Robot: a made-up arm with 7 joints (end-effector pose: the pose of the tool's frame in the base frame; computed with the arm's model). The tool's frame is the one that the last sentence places.
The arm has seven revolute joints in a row. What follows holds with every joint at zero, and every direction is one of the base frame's. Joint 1 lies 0.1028 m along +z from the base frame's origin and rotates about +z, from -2.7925 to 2.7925 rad. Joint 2 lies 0.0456 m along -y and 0.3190 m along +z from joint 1 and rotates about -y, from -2.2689 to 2.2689 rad. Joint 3 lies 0.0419 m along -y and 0.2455 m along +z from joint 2 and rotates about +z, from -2.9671 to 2.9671 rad. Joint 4 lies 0.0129 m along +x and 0.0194 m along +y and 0.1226 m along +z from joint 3 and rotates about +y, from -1.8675 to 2.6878 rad. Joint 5 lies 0.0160 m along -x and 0.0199 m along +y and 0.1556 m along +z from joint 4 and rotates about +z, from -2.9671 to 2.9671 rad. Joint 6 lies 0.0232 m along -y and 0.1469 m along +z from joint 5 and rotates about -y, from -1.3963 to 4.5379 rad. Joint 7 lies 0.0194 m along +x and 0.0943 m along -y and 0.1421 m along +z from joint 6 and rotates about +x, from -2.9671 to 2.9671 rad. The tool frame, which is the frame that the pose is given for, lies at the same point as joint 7; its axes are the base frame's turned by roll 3.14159, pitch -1.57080 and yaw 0.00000 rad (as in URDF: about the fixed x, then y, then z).
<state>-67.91 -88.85 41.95 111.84 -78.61 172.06 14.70</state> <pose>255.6 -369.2 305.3 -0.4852 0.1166 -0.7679 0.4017</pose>
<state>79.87 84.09 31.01 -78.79 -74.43 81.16 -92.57</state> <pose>94.2 -331.1 74.2 -0.5049 0.7778 -0.3506 0.1312</pose>
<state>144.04 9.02 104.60 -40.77 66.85 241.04 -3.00</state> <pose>230.4 1.2 1021.9 0.8470 -0.3819 -0.2905 0.2287</pose>
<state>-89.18 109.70 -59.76 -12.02 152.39 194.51 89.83</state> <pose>-21.4 542.8 367.5 -0.1273 -0.6662 0.1784 0.7129</pose>
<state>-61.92 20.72 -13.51 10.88 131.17 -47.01 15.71</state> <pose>13.1 172.4 1165.5 -0.8657 -0.3538 -0.3270 0.1357</pose>
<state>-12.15 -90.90 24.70 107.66 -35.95 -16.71 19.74</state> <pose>261.7 -43.5 -17.1 0.5643 0.2504 -0.7693 0.1646</pose>
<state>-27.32 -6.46 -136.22 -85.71 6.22 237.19 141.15</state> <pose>169.7 13.5 897.0 -0.7530 -0.4433 0.4542 0.1740</pose>
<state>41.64 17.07 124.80 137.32 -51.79 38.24 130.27</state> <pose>-376.7 -14.8 498.4 -0.7034 -0.5577 -0.3659 0.2457</pose>
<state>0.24 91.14 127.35 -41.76 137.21 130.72 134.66</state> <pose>-635.8 -135.1 388.4 0.4632 -0.2708 -0.7882 0.3014</pose>
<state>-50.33 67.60 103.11 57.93 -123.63 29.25 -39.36</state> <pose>-290.3 675.0 473.6 -0.2370 0.0764 0.2711 0.9298</pose>
